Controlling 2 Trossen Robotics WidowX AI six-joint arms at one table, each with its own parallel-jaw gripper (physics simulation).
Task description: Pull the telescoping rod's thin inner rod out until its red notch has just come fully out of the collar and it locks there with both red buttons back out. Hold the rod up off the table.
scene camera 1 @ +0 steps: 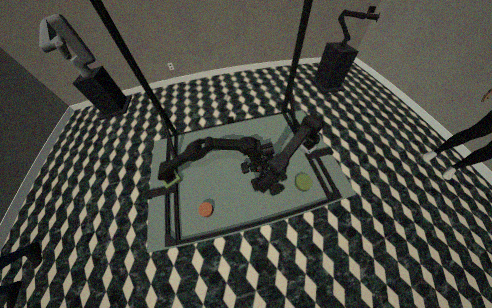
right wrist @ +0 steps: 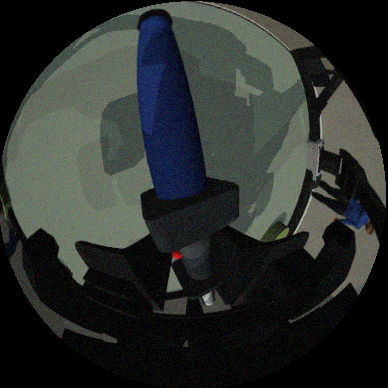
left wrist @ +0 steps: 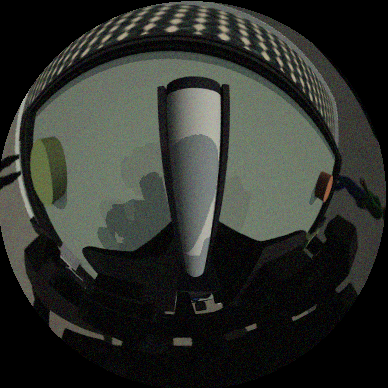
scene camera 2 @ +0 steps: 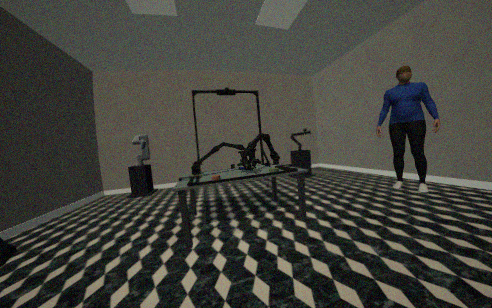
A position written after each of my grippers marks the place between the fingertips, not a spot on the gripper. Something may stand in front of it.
Note:
I see my left gripper [left wrist: 192, 219], my right gripper [right wrist: 191, 221] and a telescoping rod [right wrist: 184, 207].

